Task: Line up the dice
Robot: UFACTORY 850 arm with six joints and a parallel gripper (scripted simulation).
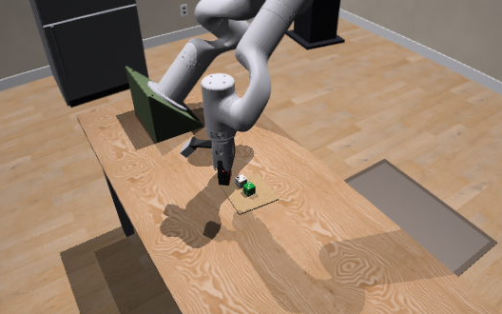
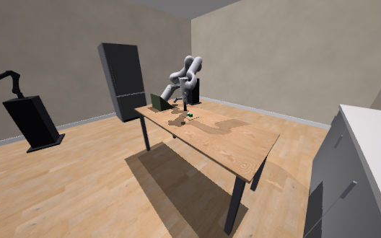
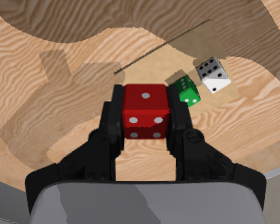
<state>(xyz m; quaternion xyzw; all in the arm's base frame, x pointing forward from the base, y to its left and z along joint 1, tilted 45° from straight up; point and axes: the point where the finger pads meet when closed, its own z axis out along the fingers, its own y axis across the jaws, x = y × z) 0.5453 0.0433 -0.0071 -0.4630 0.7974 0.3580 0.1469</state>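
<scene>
The green die is 10 cm below my hand, 8 cm to the left of it and 1 cm behind it. From my hand the other things lie so: tan mat (12 cm below, 8 cm to the left, 1 cm behind); red die (1 cm below); white die (10 cm below, 8 cm to the left, 6 cm behind).
</scene>
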